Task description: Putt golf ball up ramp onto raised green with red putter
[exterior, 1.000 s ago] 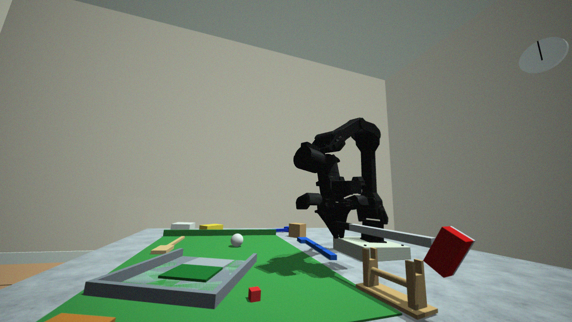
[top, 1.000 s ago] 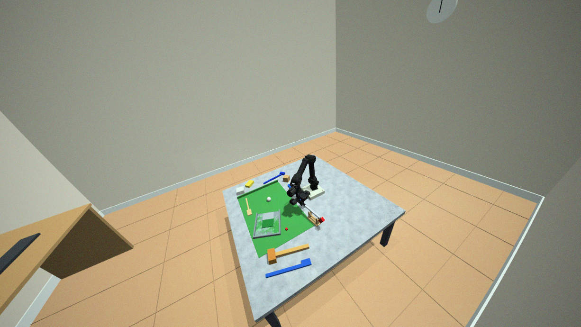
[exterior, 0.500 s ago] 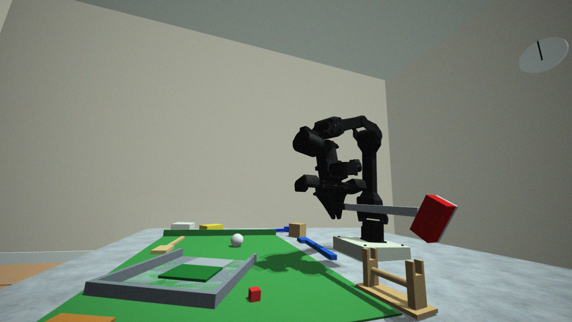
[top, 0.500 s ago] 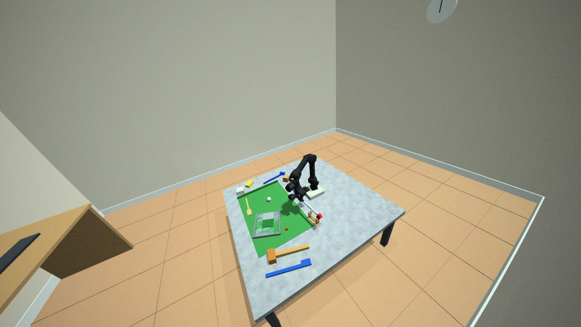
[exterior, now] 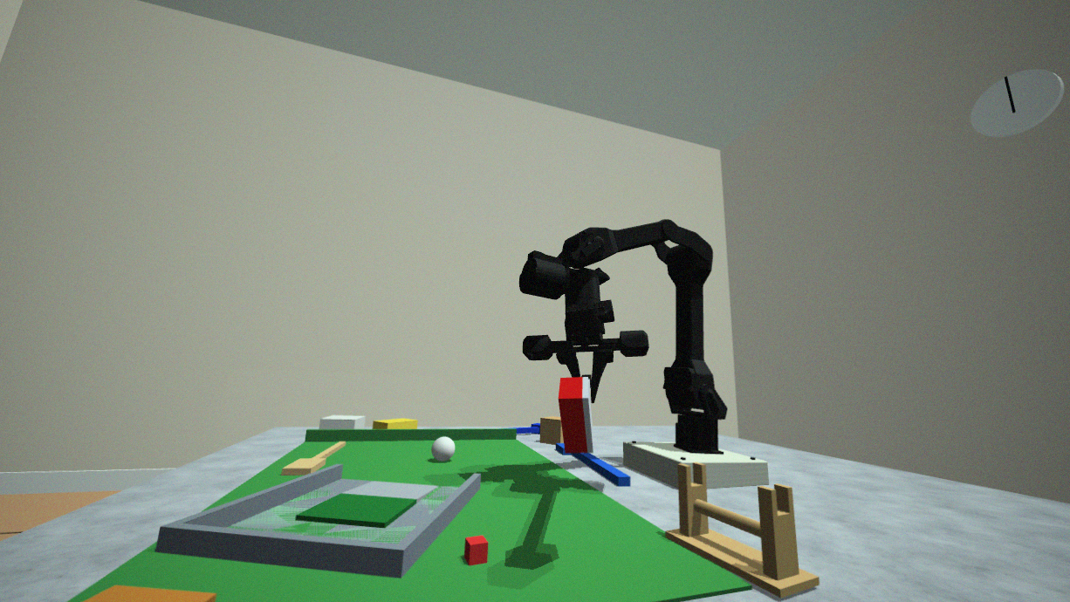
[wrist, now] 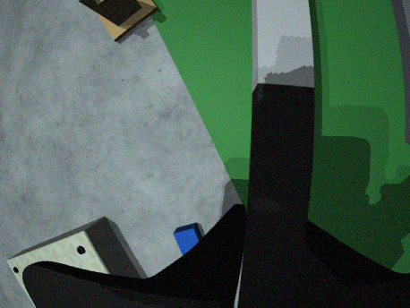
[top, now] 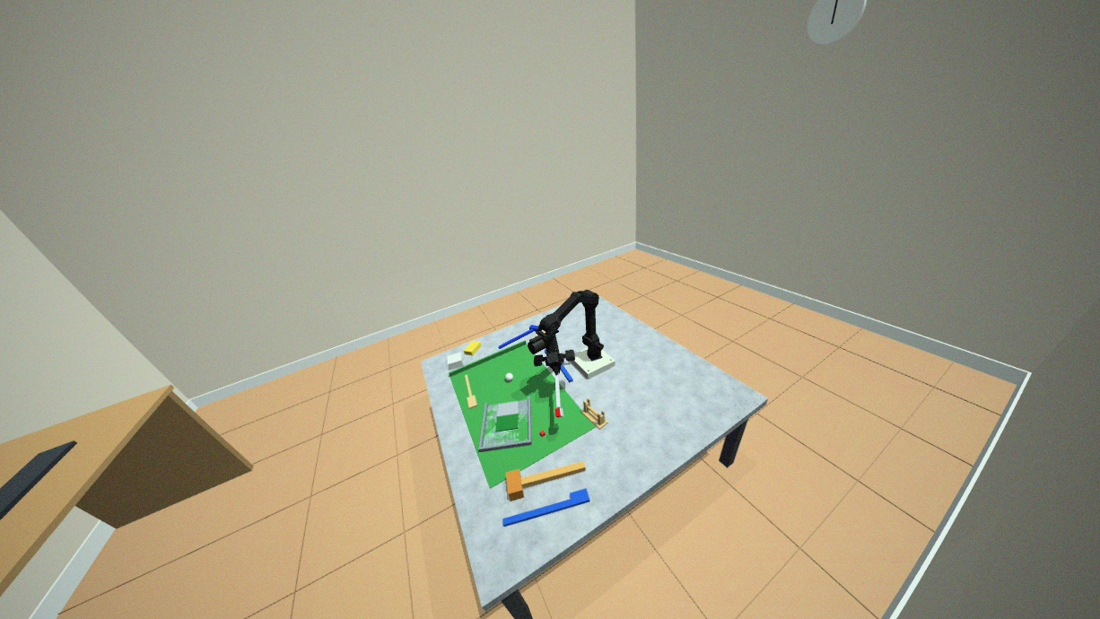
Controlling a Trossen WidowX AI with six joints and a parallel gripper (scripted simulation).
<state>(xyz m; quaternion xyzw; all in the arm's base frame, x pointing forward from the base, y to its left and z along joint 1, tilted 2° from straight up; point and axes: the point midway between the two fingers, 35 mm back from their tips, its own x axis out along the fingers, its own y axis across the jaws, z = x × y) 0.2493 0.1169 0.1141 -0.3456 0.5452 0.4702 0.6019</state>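
The red putter is 30 mm ahead of my gripper tip, 110 mm to the left of it and 20 mm above it. Also, from my gripper tip: red cube: 150 mm ahead, 190 mm to the left, 120 mm below; green mat: 230 mm ahead, 70 mm to the right, 120 mm below; wooden rack: 80 mm behind, 210 mm to the left, 90 mm below.
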